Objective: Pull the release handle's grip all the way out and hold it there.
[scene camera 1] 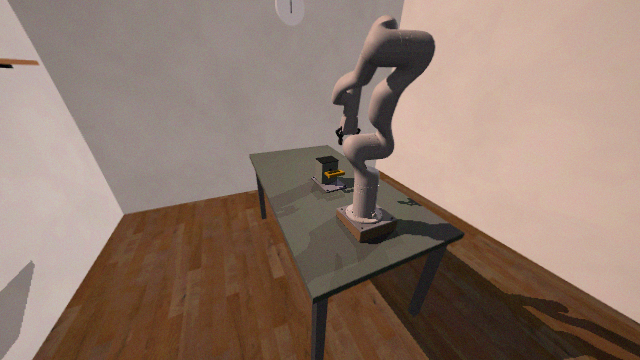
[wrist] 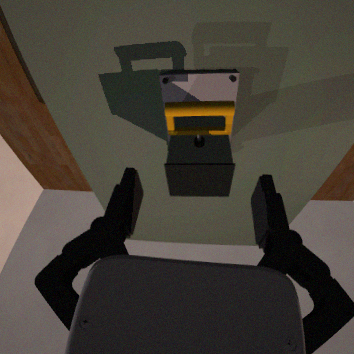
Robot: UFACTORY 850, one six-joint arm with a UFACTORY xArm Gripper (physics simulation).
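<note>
The release handle's yellow grip [scene camera 1: 336, 174] [wrist: 200, 108] is a rectangular loop on one side of a dark box [scene camera 1: 327, 159] [wrist: 200, 180]. A short dark stem shows between loop and box in the wrist view. The box stands on a light base plate [scene camera 1: 330, 188] [wrist: 215, 87] with dark bolts at its corners. My gripper [scene camera 1: 348, 137] [wrist: 196, 182] is open and empty. It hangs well above the table, higher than the box, and touches neither box nor grip. In the wrist view the box and grip lie beyond the fingertips, roughly centred between them.
The grey-green table [scene camera 1: 305, 240] [wrist: 310, 30] carries the handle unit and the arm's square mounting base [scene camera 1: 375, 231], which stands nearer scene camera 1. Shadows of the handle unit fall on the table top. Walls stand behind the table and along its right side.
</note>
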